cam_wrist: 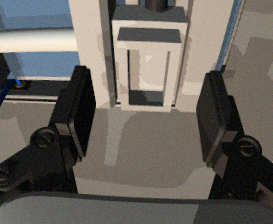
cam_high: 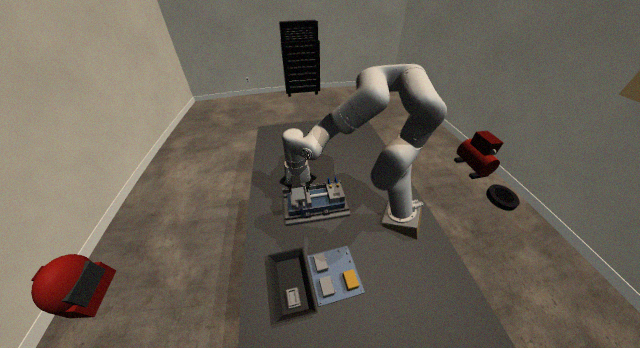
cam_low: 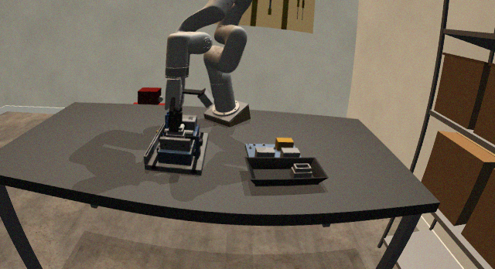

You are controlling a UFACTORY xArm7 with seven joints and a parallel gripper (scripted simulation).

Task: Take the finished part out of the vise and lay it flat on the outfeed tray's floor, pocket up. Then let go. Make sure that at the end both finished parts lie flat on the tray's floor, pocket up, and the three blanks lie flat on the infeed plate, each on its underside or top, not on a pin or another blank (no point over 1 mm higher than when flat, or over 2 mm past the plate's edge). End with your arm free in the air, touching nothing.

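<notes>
The blue vise is 70 mm behind my hand and 100 mm below it. From my hand the other things lie so: blue plate 110 mm behind, 330 mm to the left, 130 mm below; orange block 160 mm behind, 370 mm to the left, 110 mm below.
</notes>
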